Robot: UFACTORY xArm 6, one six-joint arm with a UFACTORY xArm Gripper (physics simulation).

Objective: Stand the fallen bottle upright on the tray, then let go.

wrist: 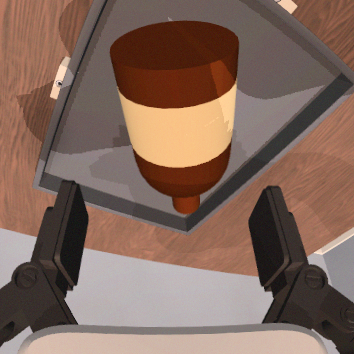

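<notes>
Here is my gripper [170,201], and I can see a brown bottle [176,80] as well.
</notes>
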